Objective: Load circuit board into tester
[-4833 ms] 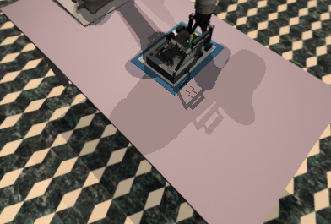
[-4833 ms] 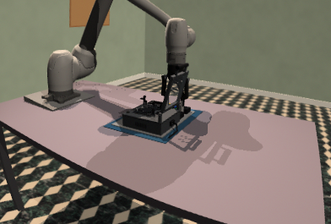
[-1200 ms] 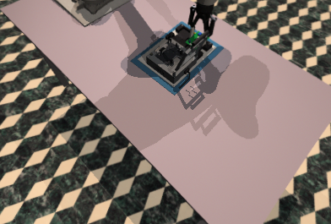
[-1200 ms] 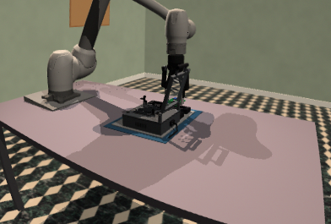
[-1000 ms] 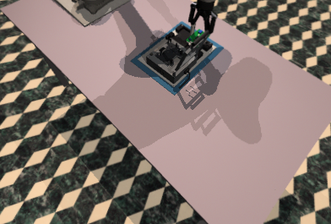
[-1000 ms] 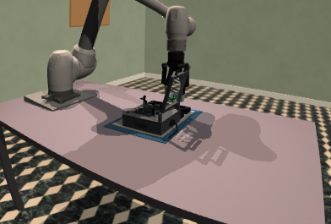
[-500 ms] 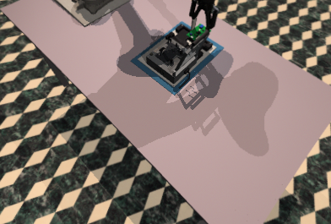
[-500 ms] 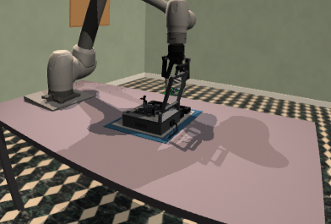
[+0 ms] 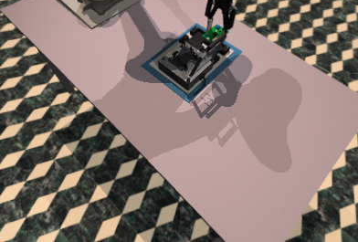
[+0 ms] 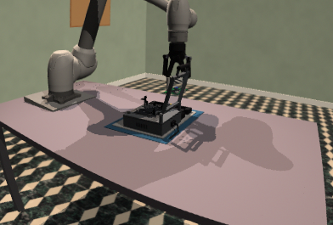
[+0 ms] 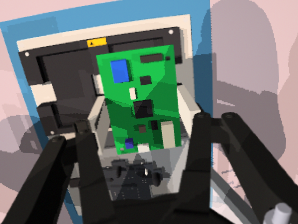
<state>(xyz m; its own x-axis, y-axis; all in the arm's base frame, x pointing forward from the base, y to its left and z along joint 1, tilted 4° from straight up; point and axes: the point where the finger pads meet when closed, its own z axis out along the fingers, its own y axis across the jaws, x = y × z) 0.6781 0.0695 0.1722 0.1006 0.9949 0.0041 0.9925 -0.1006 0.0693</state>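
The green circuit board lies 2 cm below my hand. Round my hand: clear lid: 18 cm to the right, 7 cm ahead, 4 cm above; then black tester: 13 cm to the right, 3 cm below, 2 cm behind.
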